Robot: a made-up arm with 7 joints. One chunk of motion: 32 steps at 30 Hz.
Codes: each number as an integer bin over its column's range. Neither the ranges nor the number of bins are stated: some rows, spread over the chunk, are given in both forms.
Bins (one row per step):
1: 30 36 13 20 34 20 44
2: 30 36 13 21 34 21 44
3: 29 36 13 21 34 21 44
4: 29 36 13 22 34 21 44
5: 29 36 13 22 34 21 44
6: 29 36 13 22 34 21 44
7: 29 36 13 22 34 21 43
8: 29 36 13 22 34 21 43
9: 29 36 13 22 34 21 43
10: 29 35 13 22 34 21 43
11: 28 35 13 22 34 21 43
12: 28 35 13 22 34 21 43
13: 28 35 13 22 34 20 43
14: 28 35 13 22 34 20 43
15: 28 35 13 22 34 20 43
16: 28 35 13 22 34 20 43
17: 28 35 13 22 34 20 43
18: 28 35 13 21 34 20 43
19: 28 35 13 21 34 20 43
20: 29 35 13 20 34 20 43
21: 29 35 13 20 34 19 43
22: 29 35 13 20 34 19 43
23: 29 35 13 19 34 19 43
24: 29 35 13 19 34 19 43
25: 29 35 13 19 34 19 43
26: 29 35 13 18 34 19 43
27: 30 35 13 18 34 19 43
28: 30 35 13 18 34 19 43
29: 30 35 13 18 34 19 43
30: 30 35 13 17 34 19 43
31: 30 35 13 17 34 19 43
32: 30 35 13 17 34 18 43
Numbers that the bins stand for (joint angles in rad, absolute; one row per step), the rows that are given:
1: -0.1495 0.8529 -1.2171 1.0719 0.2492 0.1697 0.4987
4: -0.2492 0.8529 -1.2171 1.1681 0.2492 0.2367 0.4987
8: -0.2492 0.8529 -1.2171 1.1681 0.2492 0.2367 0.4160
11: -0.3489 0.8100 -1.2171 1.1681 0.2492 0.2367 0.4160
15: -0.3489 0.8100 -1.2171 1.1681 0.2492 0.1697 0.4160
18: -0.3489 0.8100 -1.2171 1.1200 0.2492 0.1697 0.4160
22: -0.2492 0.8100 -1.2171 1.0719 0.2492 0.1027 0.4160
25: -0.2492 0.8100 -1.2171 1.0238 0.2492 0.1027 0.4160
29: -0.1495 0.8100 -1.2171 0.9757 0.2492 0.1027 0.4160
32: -0.1495 0.8100 -1.2171 0.9276 0.2492 0.0357 0.4160
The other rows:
2: -0.1495 0.8529 -1.2171 1.1200 0.2492 0.2367 0.4987
3: -0.2492 0.8529 -1.2171 1.1200 0.2492 0.2367 0.4987
5: -0.2492 0.8529 -1.2171 1.1681 0.2492 0.2367 0.4987
6: -0.2492 0.8529 -1.2171 1.1681 0.2492 0.2367 0.4987
7: -0.2492 0.8529 -1.2171 1.1681 0.2492 0.2367 0.4160
9: -0.2492 0.8529 -1.2171 1.1681 0.2492 0.2367 0.4160
10: -0.2492 0.8100 -1.2171 1.1681 0.2492 0.2367 0.4160
12: -0.3489 0.8100 -1.2171 1.1681 0.2492 0.2367 0.4160
13: -0.3489 0.8100 -1.2171 1.1681 0.2492 0.1697 0.4160
14: -0.3489 0.8100 -1.2171 1.1681 0.2492 0.1697 0.4160
16: -0.3489 0.8100 -1.2171 1.1681 0.2492 0.1697 0.4160
17: -0.3489 0.8100 -1.2171 1.1681 0.2492 0.1697 0.4160
19: -0.3489 0.8100 -1.2171 1.1200 0.2492 0.1697 0.4160
20: -0.2492 0.8100 -1.2171 1.0719 0.2492 0.1697 0.4160
21: -0.2492 0.8100 -1.2171 1.0719 0.2492 0.1027 0.4160
23: -0.2492 0.8100 -1.2171 1.0238 0.2492 0.1027 0.4160
24: -0.2492 0.8100 -1.2171 1.0238 0.2492 0.1027 0.4160
26: -0.2492 0.8100 -1.2171 0.9757 0.2492 0.1027 0.4160
27: -0.1495 0.8100 -1.2171 0.9757 0.2492 0.1027 0.4160
28: -0.1495 0.8100 -1.2171 0.9757 0.2492 0.1027 0.4160
30: -0.1495 0.8100 -1.2171 0.9276 0.2492 0.1027 0.4160
31: -0.1495 0.8100 -1.2171 0.9276 0.2492 0.1027 0.4160

